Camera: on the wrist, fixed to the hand. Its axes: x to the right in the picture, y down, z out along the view.
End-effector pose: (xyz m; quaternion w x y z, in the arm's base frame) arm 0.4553 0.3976 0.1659 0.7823 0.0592 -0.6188 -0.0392
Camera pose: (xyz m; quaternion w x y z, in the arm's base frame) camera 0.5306 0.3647 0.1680 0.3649 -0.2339 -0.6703 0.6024
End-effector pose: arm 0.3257 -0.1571 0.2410 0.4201 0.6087 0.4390 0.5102
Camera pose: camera 0.2539 -0.1209 0.2242 0.0623 -0.9181 0.1319 -0.3686
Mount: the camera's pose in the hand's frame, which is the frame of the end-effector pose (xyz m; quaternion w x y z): 0.0239 -0.0332 -0.0713 0.6628 0.1945 -0.2721 0.6700
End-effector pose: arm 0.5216 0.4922 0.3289 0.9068 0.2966 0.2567 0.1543
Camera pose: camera 0.5057 0.5095 0.2501 0.5098 0.5869 -0.2453 0.5792
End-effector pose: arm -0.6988 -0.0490 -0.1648 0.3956 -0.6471 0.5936 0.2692
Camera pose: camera -0.6713 -0.1221 -0.1393 0.3692 0.1190 0.7717 0.5041
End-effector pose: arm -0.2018 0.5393 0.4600 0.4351 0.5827 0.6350 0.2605
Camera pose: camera -0.2785 0.5688 0.4609 0.1733 0.9672 -0.0373 0.1821
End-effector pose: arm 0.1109 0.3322 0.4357 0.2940 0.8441 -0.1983 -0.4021
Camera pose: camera 0.1852 0.3674 0.4364 0.2461 0.3744 -0.8552 -0.2606
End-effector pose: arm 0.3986 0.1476 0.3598 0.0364 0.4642 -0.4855 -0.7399
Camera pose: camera 0.4497 0.1042 0.3123 0.2975 -0.2119 -0.7866 -0.4979
